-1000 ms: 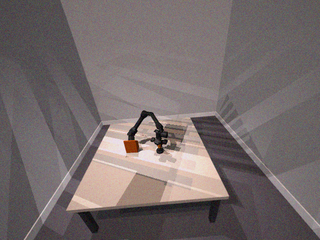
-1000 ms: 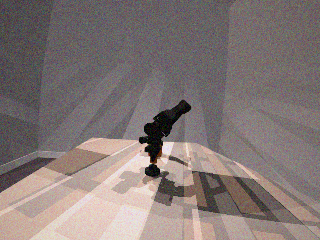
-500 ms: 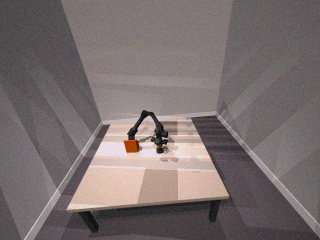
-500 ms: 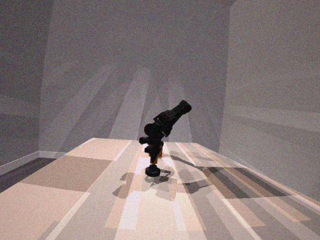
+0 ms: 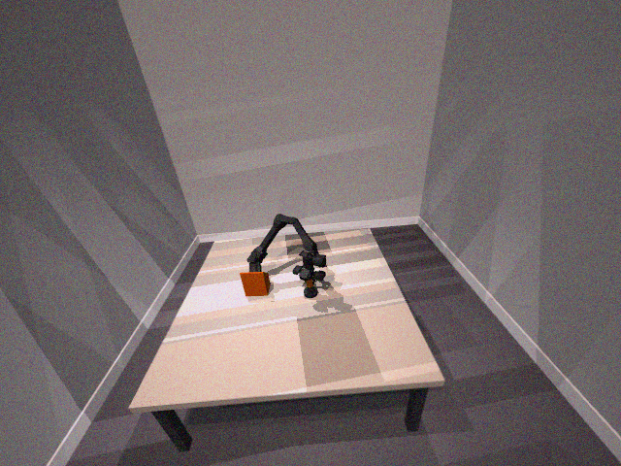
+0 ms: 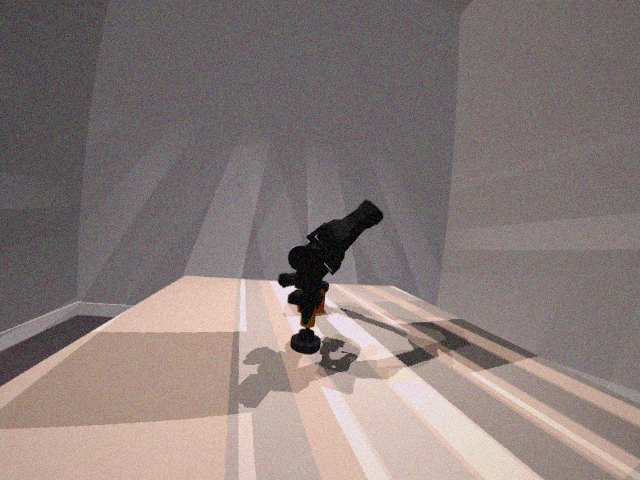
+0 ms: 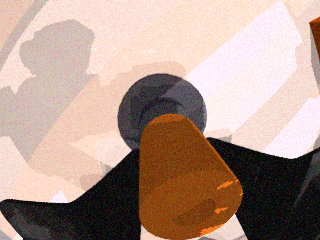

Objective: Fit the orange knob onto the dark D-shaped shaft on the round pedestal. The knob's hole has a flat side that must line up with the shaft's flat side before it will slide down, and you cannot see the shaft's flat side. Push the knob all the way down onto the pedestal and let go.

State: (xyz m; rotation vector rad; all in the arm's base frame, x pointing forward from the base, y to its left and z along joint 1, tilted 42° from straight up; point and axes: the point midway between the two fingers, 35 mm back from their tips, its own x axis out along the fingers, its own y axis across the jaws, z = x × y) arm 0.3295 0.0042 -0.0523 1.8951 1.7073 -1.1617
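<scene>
Right now my gripper tip is 20 mm below the orange knob. Also, from my gripper tip: pedestal: 40 mm below.
</scene>
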